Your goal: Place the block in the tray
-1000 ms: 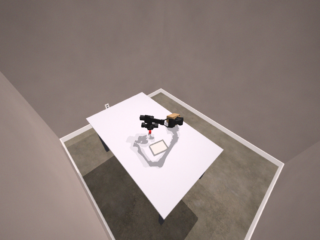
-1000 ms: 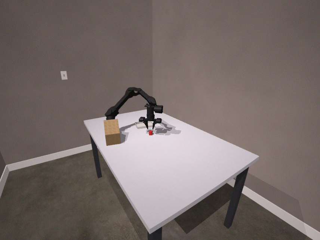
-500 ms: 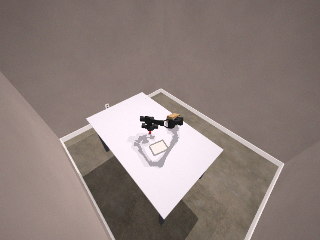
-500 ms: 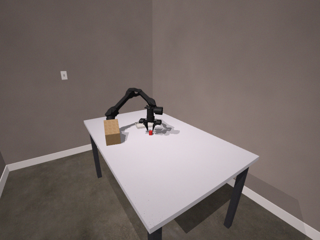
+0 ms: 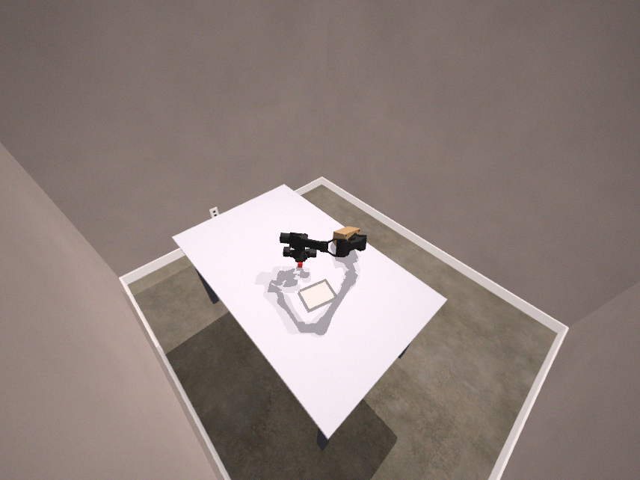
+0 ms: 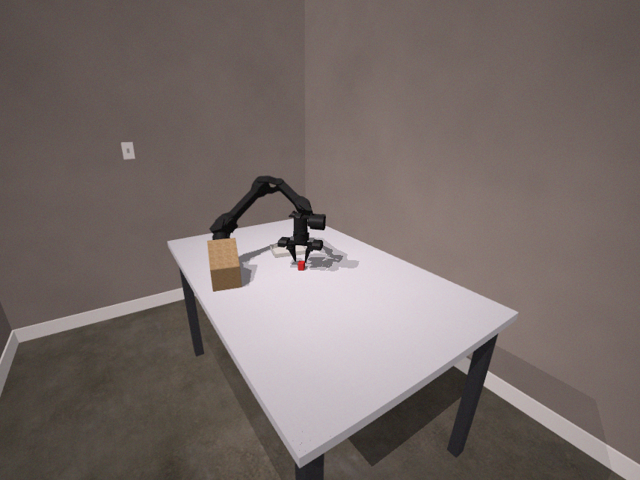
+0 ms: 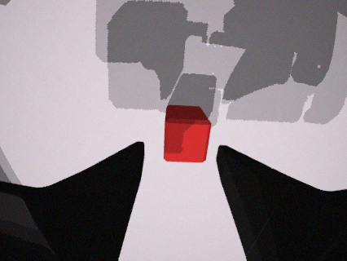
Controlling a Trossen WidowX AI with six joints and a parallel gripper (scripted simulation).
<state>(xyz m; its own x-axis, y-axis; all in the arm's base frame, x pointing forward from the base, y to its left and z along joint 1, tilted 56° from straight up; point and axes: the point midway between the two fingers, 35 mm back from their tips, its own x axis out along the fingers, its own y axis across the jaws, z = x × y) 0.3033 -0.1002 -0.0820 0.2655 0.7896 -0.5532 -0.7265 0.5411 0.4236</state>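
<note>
Right now the red block is 5 cm below my hand. Round my hand: white tray 22 cm to the left, 7 cm below, 5 cm ahead.
</note>
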